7 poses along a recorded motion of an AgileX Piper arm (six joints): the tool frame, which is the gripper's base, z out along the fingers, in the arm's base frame.
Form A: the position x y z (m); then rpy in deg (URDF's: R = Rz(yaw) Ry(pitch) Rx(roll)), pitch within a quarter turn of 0, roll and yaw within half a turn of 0.
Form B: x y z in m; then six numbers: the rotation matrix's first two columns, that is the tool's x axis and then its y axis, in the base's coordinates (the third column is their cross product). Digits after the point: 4 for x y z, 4 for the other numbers.
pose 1, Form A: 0.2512 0.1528 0.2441 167.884 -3.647 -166.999
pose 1, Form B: 0.2512 0.1528 0.2441 -0.9724 -0.2245 0.0636 -0.2069 0.9557 0.2095
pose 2, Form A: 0.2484 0.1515 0.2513 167.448 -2.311 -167.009
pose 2, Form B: 0.2484 0.1515 0.2513 -0.9736 -0.2246 0.0403 -0.2109 0.9531 0.2171
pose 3, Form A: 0.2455 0.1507 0.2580 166.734 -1.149 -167.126
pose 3, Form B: 0.2455 0.1507 0.2580 -0.9747 -0.2228 0.0201 -0.2124 0.9499 0.2294
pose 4, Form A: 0.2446 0.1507 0.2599 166.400 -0.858 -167.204
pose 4, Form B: 0.2446 0.1507 0.2599 -0.9751 -0.2215 0.0150 -0.2118 0.9486 0.2351
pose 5, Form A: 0.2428 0.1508 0.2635 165.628 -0.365 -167.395
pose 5, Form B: 0.2428 0.1508 0.2635 -0.9759 -0.2182 0.0064 -0.2099 0.9457 0.2482
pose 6, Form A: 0.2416 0.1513 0.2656 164.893 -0.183 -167.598
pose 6, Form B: 0.2416 0.1513 0.2656 -0.9767 -0.2148 0.0032 -0.2065 0.9431 0.2606
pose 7, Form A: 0.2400 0.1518 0.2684 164.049 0.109 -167.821
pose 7, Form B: 0.2400 0.1518 0.2684 -0.9775 -0.2110 -0.0019 -0.2034 0.9397 0.2748
